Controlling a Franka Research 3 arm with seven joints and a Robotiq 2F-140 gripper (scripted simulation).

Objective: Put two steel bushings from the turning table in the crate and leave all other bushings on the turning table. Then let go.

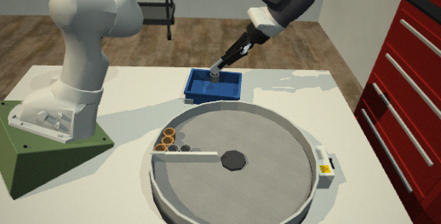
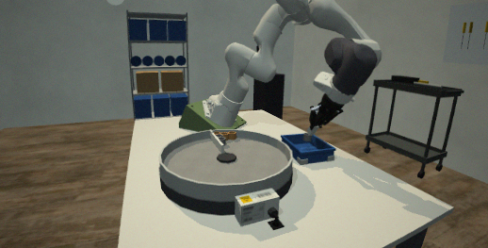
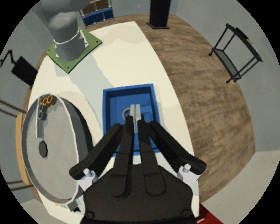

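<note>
The blue crate is 2 cm behind my hand, 1 cm to the right of it and 8 cm below it. Also, from my hand: turning table 37 cm to the right, 6 cm below.
</note>
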